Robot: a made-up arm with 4 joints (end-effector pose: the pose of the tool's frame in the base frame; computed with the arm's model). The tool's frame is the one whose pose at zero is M. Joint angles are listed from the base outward.
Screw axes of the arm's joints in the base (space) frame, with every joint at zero. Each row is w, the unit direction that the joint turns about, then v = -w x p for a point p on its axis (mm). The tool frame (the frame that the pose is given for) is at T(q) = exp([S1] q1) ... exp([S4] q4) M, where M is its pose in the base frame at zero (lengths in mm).
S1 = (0, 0, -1, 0.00, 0.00, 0.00)
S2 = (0, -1, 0, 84.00, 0.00, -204.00)
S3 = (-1, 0, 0, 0.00, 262.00, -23.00)
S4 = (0, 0, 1, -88.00, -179.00, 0.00)
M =
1 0 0 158.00
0 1 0 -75.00
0 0 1 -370.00
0 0 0 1
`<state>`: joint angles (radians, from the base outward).
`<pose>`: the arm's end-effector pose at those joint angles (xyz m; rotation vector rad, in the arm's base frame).
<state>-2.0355 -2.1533 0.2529 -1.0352</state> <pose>0.1470 -0.0945 0.3468 -2.2559 -0.0743 0.8330</pose>
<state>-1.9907 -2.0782 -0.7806 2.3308</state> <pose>0.0953 -0.1881 0.3373 1.0135 2.3482 1.7839</pose>
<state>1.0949 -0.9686 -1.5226 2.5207</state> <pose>-0.0046 0.1849 -0.1519 0.4114 -1.5013 0.3930</pose>
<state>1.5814 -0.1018 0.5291 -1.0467</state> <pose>-0.1138 -0.1361 -0.3303 -0.6479 0.3155 -2.5194</pose>
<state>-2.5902 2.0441 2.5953 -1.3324</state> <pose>-0.3336 0.2564 0.1744 0.9378 -0.8747 -1.3499</pose>
